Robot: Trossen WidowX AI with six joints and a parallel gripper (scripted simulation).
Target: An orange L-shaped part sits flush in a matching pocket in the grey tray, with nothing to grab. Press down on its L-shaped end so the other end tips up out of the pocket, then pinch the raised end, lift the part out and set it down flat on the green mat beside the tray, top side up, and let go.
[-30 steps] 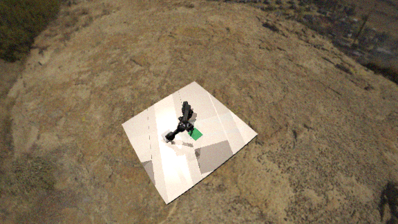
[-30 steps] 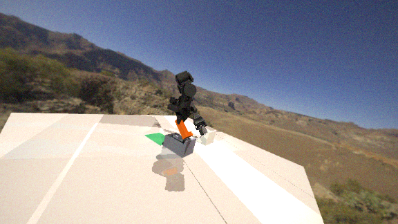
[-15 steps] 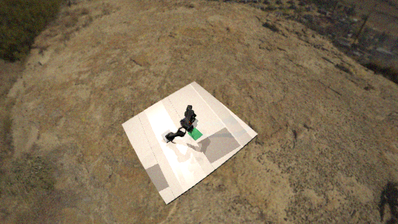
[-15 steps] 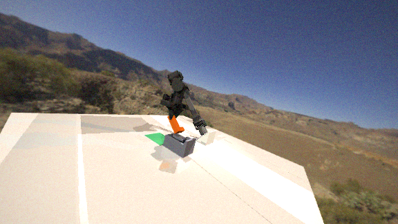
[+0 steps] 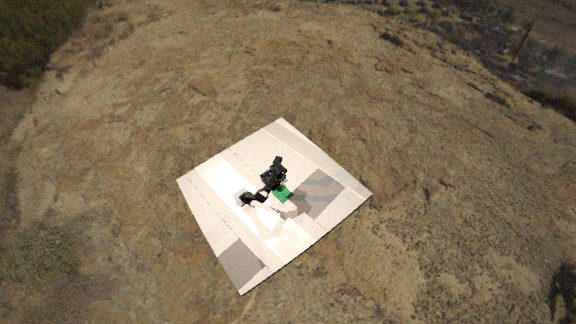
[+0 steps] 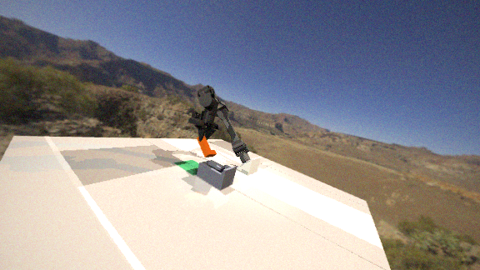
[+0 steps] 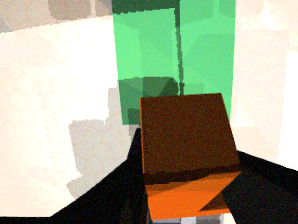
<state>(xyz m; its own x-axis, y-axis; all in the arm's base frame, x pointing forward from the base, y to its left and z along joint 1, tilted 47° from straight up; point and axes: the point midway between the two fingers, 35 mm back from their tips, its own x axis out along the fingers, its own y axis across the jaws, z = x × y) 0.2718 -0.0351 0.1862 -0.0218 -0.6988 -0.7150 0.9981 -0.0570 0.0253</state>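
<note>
The orange L-shaped part is 3 cm to the left of my gripper tip, 3 cm below it and 1 cm behind it. Round my gripper tip: green mat (16 cm below, 3 cm to the right).
</note>
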